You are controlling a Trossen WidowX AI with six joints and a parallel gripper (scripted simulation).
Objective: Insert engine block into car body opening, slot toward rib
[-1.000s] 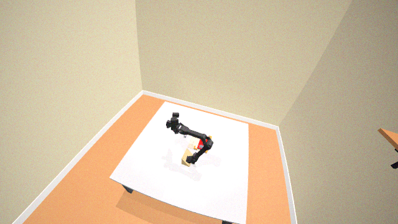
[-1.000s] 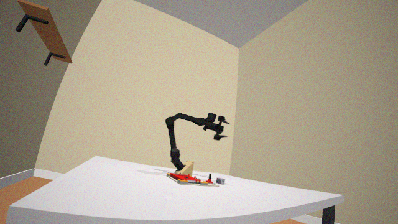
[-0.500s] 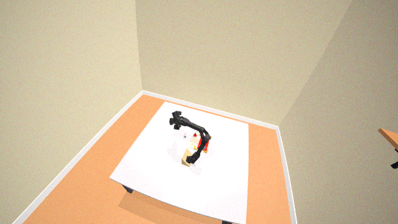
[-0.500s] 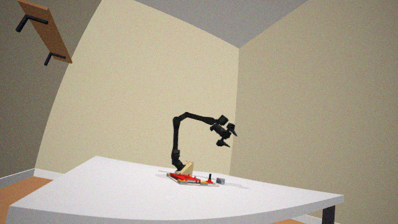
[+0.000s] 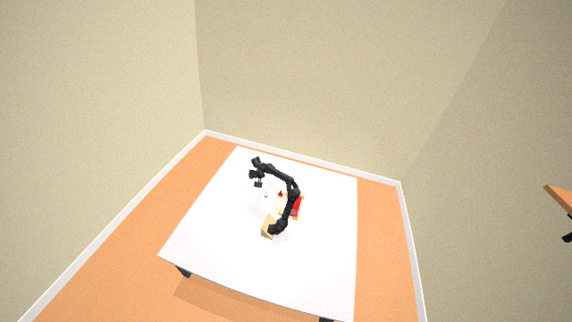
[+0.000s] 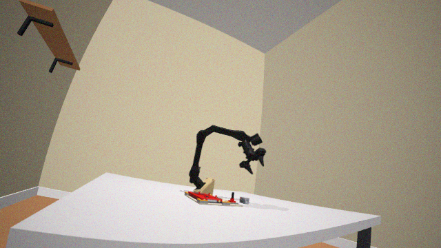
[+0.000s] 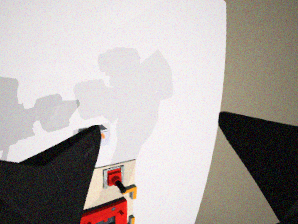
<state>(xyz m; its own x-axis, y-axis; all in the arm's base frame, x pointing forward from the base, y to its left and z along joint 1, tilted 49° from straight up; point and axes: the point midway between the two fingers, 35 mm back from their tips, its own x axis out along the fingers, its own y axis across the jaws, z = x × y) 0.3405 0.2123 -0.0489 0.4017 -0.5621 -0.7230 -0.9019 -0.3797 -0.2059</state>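
Now: the engine block 1 cm behind my gripper tip, 7 cm to the right of it and 18 cm below it. From my gripper tip the other things lie so: tan board 4 cm behind, 27 cm to the right, 18 cm below.
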